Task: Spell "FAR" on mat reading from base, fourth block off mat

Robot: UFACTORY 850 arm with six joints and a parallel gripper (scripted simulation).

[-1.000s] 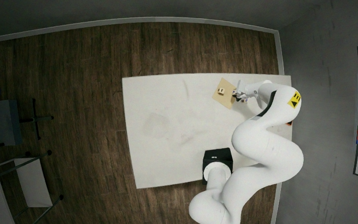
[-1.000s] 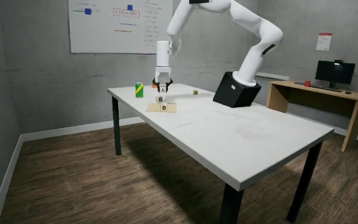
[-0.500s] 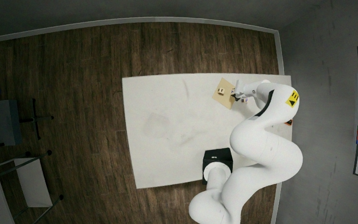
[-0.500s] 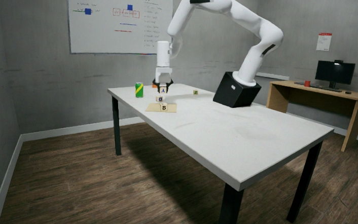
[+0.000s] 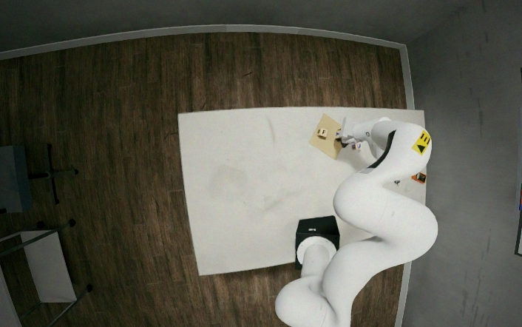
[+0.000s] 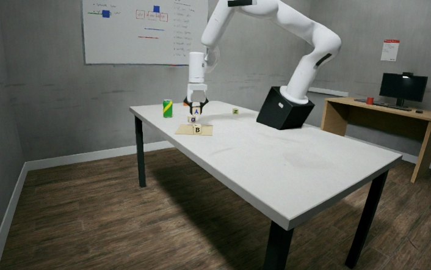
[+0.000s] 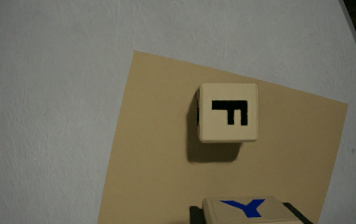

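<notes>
Right now the tan mat is 110 mm below my hand. Round my hand: yellow can (360 mm to the right, 50 mm below, 40 mm behind); then dark object (450 mm to the right, 400 mm behind, 90 mm below); then small orange object (690 mm to the right, 450 mm behind, 90 mm below).
</notes>
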